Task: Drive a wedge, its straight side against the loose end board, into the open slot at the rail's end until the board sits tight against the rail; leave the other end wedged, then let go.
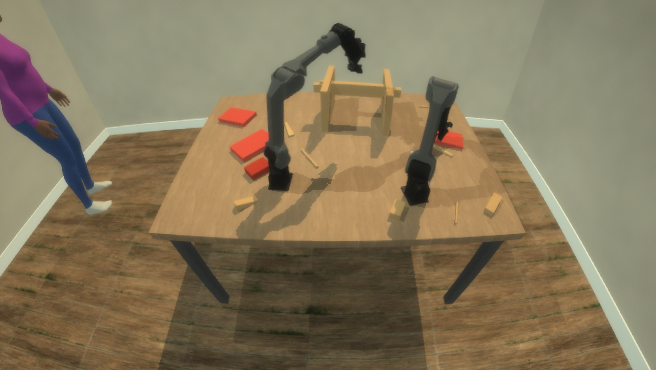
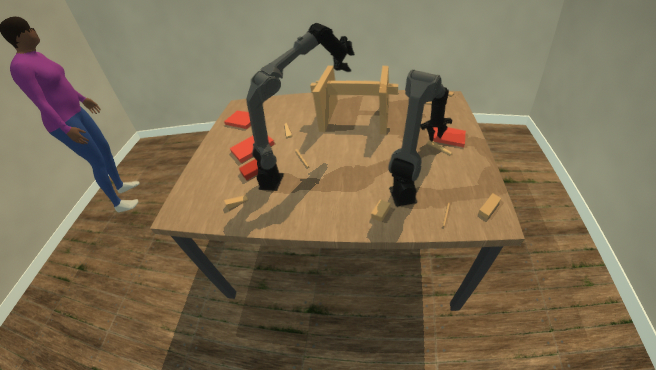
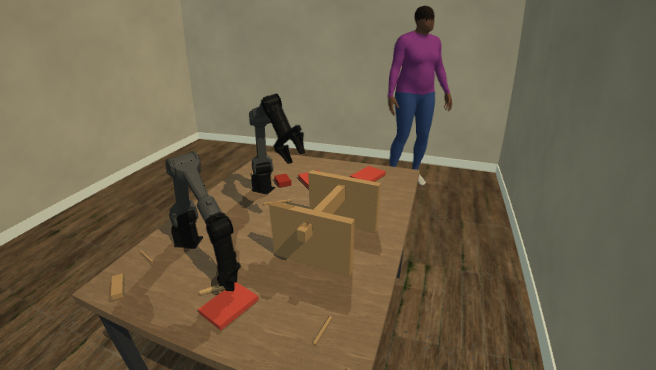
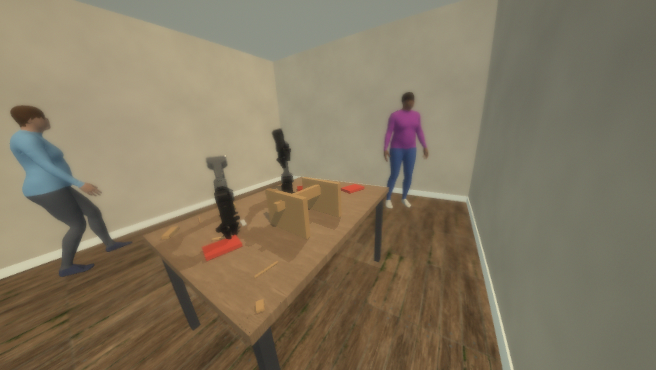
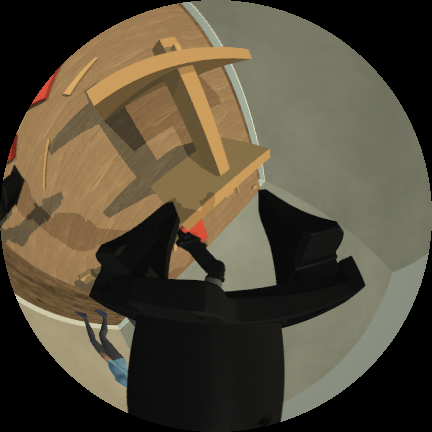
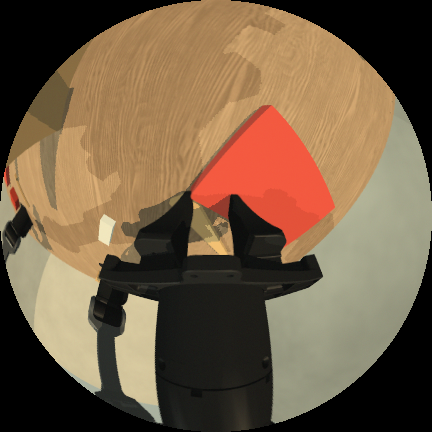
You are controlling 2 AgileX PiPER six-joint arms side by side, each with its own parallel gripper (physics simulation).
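Observation:
The wooden frame has two upright end boards, one on the left (image 1: 326,105) (image 5: 165,65) and one on the right (image 1: 386,107) (image 3: 312,240), joined by a rail (image 1: 356,89) (image 3: 330,200) whose ends poke through them. I cannot tell which board is loose. A thin wedge (image 1: 444,151) (image 2: 441,148) (image 3: 209,290) (image 6: 212,235) lies by the right fingers, near a red block. My right gripper (image 2: 437,135) (image 6: 210,199) is partly open above it; the wedge shows between the fingers, with a gap beside it. My left gripper (image 2: 350,61) (image 3: 295,156) (image 5: 215,205) is wide open and empty, high by the frame.
A red block (image 1: 452,140) (image 3: 228,305) (image 6: 265,170) lies beside the right gripper. Several red blocks, one of them a flat one (image 1: 237,116), lie by the left arm. Wooden blocks (image 1: 493,204) (image 1: 398,210) and thin strips (image 1: 456,212) (image 1: 309,158) (image 3: 322,330) lie around. People stand beyond the table.

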